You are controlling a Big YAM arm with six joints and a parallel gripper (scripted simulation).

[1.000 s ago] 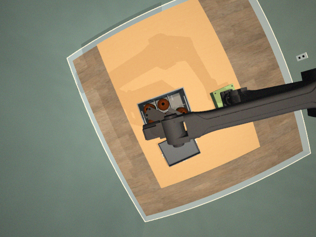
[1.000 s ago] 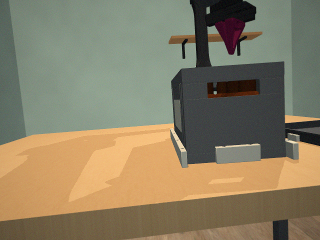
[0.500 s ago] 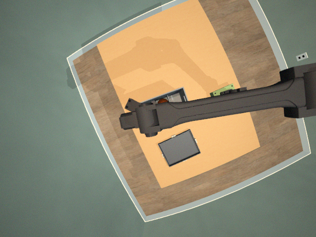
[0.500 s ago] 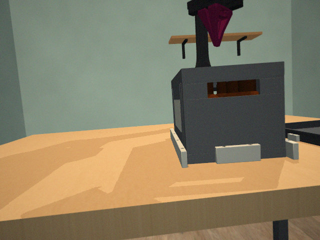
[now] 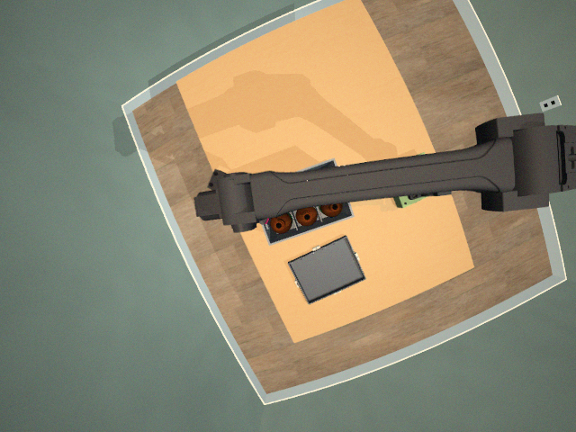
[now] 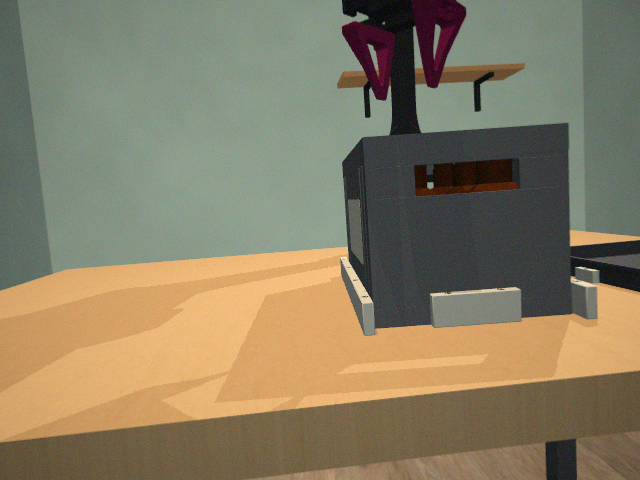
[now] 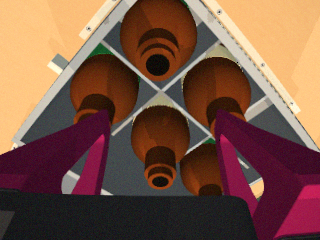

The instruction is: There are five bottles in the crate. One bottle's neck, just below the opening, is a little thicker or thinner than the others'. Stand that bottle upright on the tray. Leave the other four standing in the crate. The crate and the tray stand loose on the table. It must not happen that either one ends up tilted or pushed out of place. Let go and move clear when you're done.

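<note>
Now: hand 8 cm past the dark grey crate, 4 cm to the right of it and 15 cm above it. From my hand the other things lie so: grey tray: 10 cm behind, 32 cm to the left, 22 cm below.
</note>
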